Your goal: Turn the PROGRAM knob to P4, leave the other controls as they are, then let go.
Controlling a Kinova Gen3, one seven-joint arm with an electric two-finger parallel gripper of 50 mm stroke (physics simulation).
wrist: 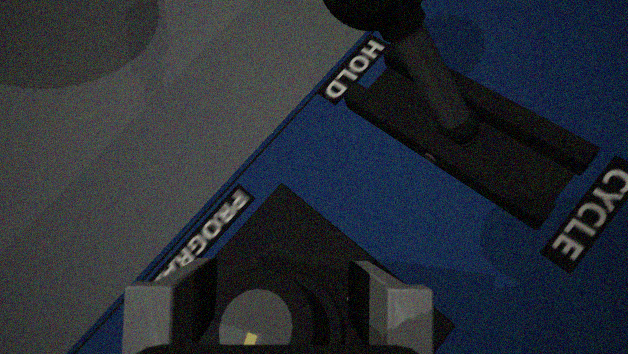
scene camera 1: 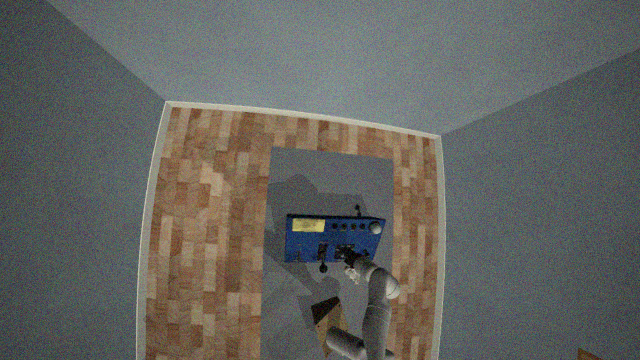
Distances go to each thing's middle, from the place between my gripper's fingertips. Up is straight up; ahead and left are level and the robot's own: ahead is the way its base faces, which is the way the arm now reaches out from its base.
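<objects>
Looking at the blue control panel (scene camera 1: 308, 234), I find that my hand is 1 cm above it, 4 cm to the right of it and 10 cm short of it.
</objects>
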